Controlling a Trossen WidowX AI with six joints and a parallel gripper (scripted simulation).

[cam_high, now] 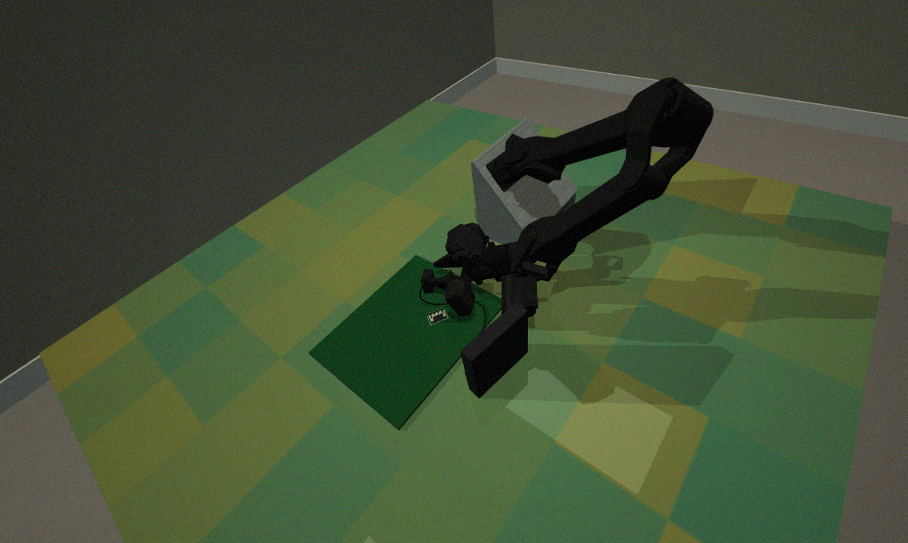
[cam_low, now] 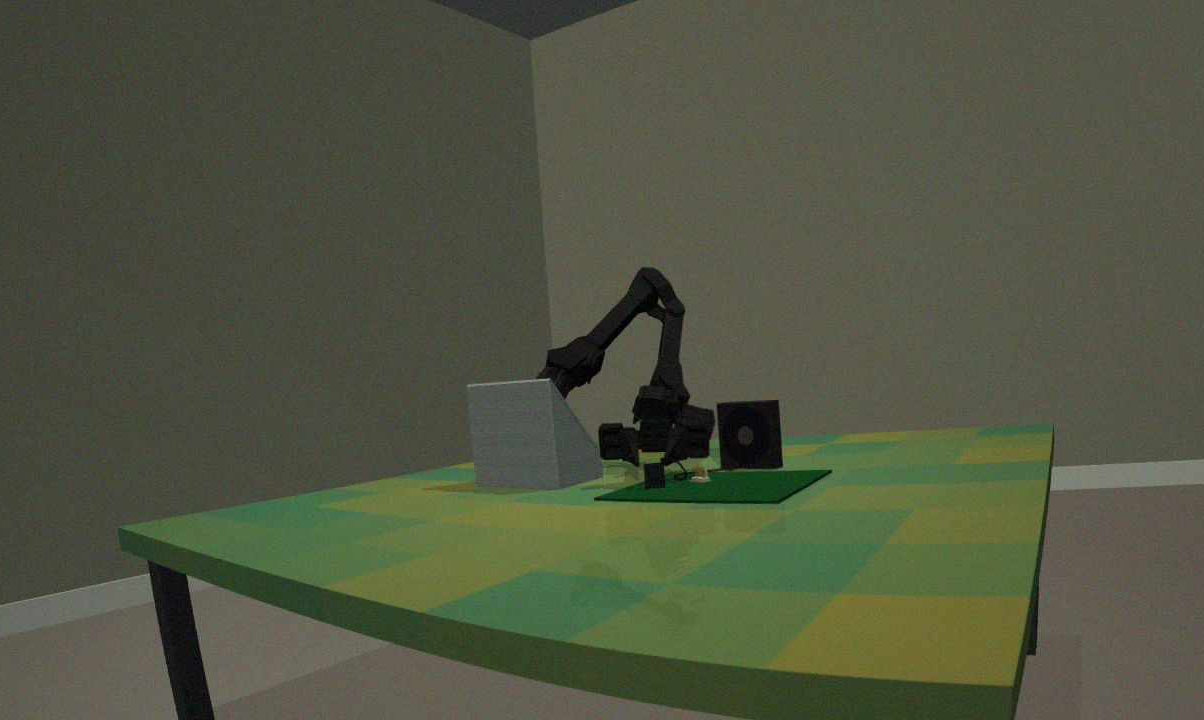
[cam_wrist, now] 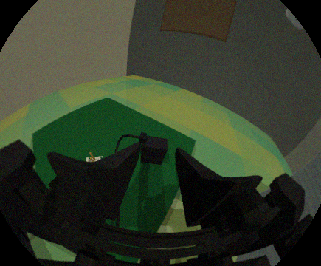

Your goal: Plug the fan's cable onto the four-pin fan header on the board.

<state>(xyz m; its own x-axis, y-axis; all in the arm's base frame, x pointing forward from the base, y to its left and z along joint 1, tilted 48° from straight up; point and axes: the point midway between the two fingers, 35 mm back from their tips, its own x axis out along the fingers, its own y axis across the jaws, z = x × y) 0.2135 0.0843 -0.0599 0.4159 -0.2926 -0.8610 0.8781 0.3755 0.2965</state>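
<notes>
The black plug lies 20 mm below my gripper tip and 10 mm ahead of it. Also, from my gripper tip: black fan 210 mm to the left, 70 mm ahead, 20 mm above; dark green board 100 mm ahead, 60 mm below, 30 mm to the left.
</notes>
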